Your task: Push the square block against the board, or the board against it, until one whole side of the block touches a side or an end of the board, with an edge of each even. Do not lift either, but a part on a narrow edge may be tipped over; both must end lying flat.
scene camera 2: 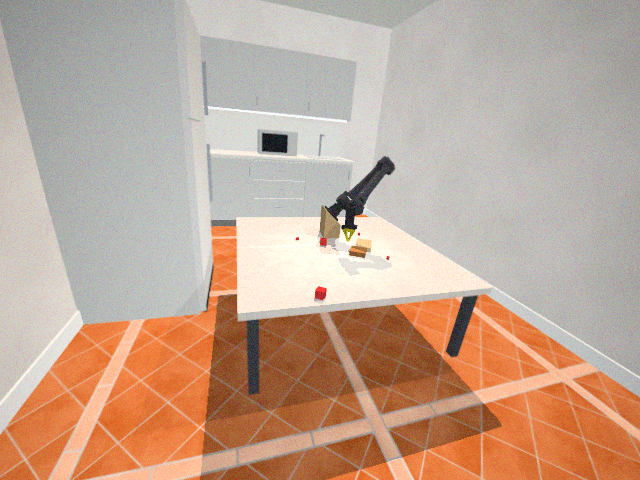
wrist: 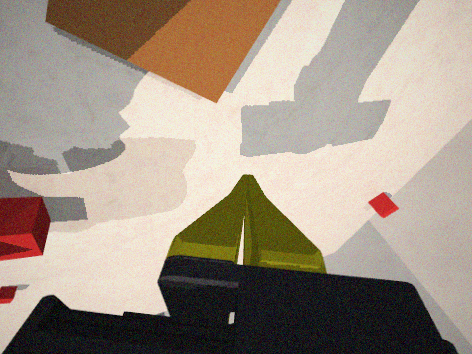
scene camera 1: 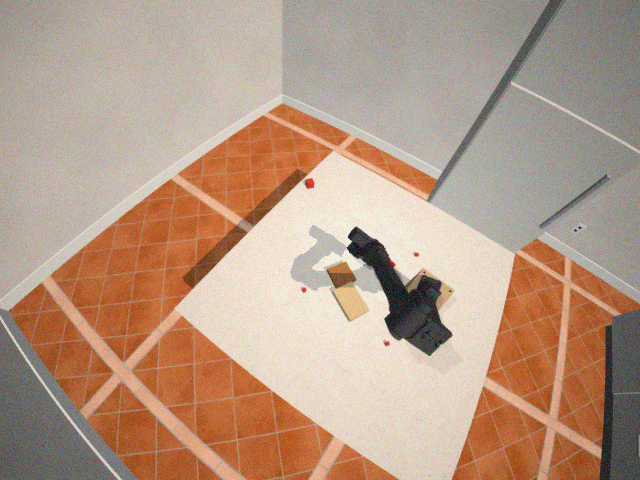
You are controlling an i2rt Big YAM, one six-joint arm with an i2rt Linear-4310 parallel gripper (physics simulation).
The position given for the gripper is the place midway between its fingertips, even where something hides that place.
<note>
The gripper (wrist: 247, 182) is shut, holding nothing. Also in view: a brown square block (wrist: 201, 53). Further things: a tan board (scene camera 1: 348, 298).
The wrist view does not show the tan board: it is out of frame.
</note>
